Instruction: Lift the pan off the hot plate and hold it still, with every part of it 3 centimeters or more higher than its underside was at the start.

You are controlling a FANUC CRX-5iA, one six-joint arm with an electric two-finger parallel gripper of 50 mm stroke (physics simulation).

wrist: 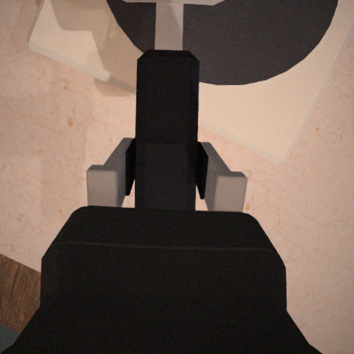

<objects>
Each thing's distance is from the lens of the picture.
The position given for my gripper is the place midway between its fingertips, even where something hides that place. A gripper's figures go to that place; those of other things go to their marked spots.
my gripper [165, 157]: 16 cm
grey pan [167, 78]: 16 cm
</objects>
